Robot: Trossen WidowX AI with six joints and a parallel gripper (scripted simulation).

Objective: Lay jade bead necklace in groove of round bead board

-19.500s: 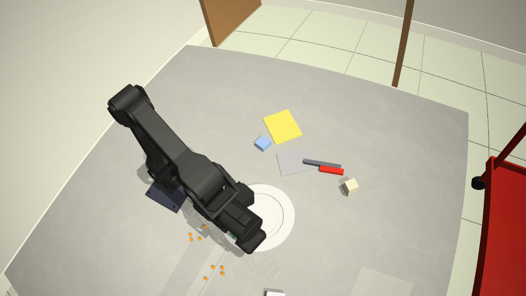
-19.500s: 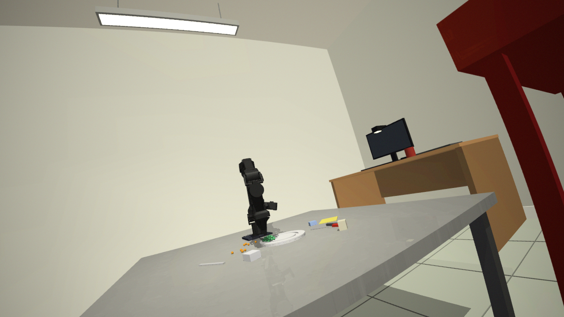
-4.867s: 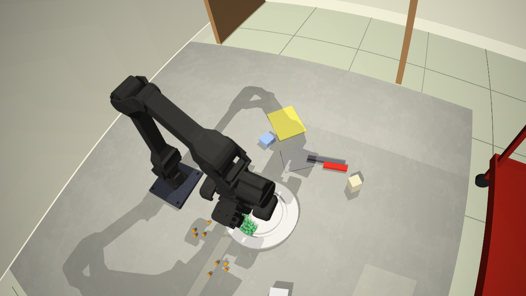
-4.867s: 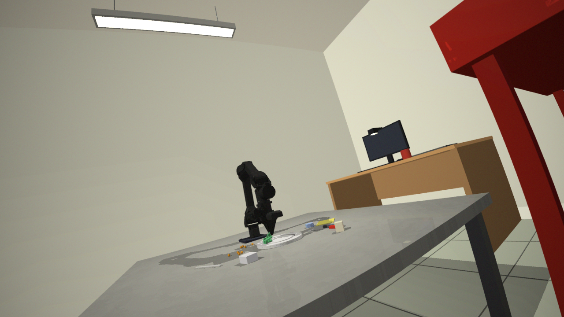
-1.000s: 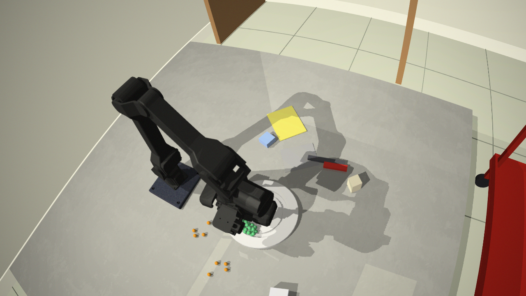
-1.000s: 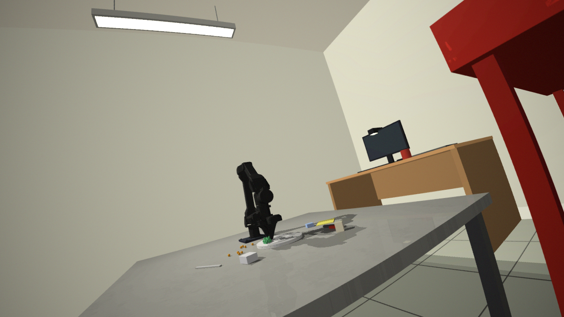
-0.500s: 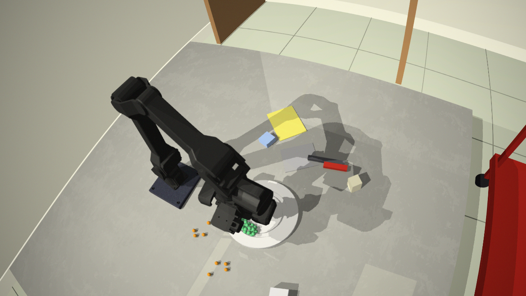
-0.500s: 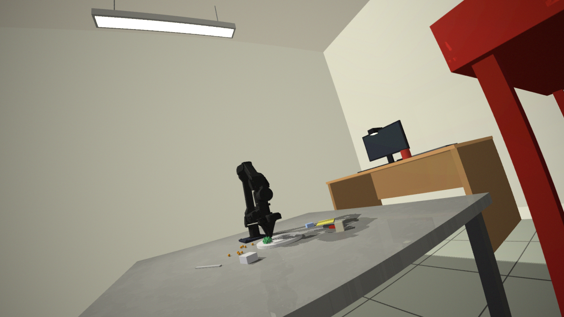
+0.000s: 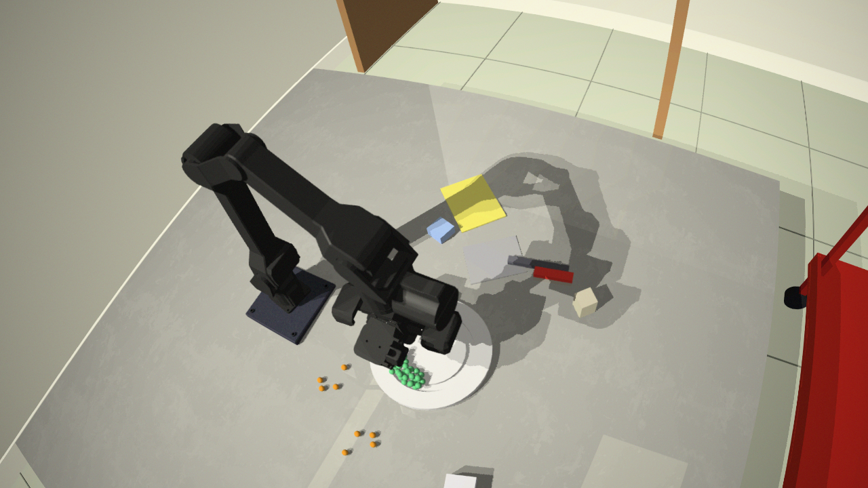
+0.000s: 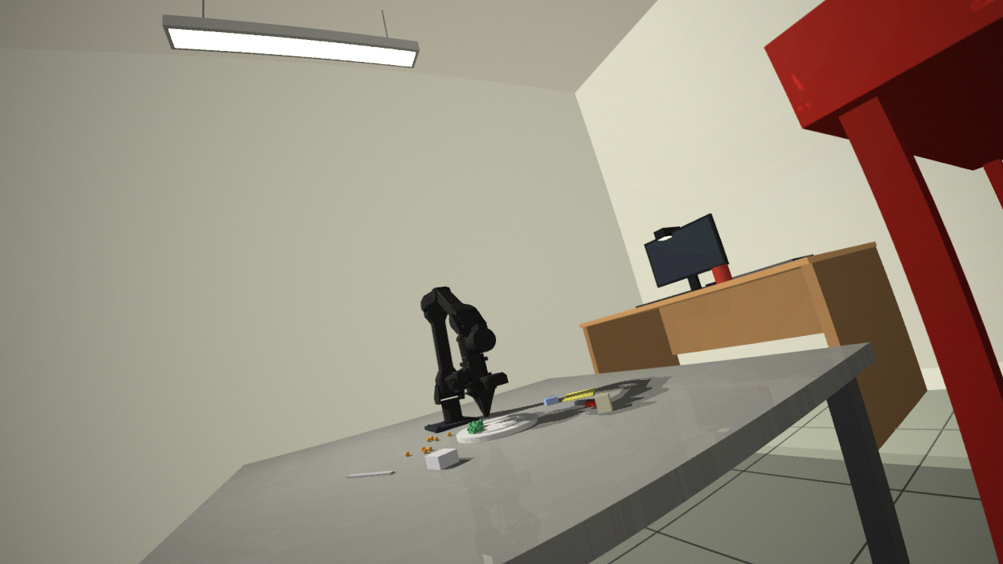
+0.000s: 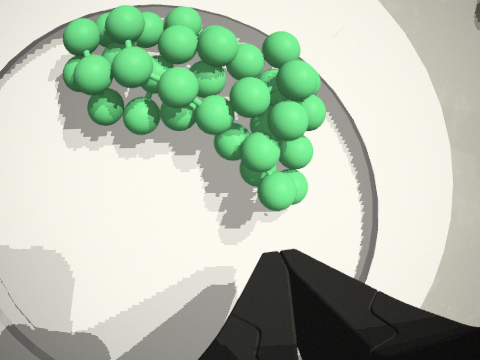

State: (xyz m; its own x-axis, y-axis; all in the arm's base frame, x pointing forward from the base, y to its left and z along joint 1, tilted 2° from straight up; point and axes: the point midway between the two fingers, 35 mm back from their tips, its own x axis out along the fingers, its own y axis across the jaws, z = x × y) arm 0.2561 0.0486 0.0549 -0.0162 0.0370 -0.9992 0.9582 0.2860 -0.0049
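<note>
My gripper tip is now 30 mm short of the inner disc, 10 mm to the right of it and 20 mm above it. Round my gripper tip: blue cube 100 mm behind, 220 mm to the left, 20 mm below; then grey sheet 20 mm ahead, 220 mm to the left, 30 mm below; then bead board 30 mm ahead, 10 mm to the left, 30 mm below.
</note>
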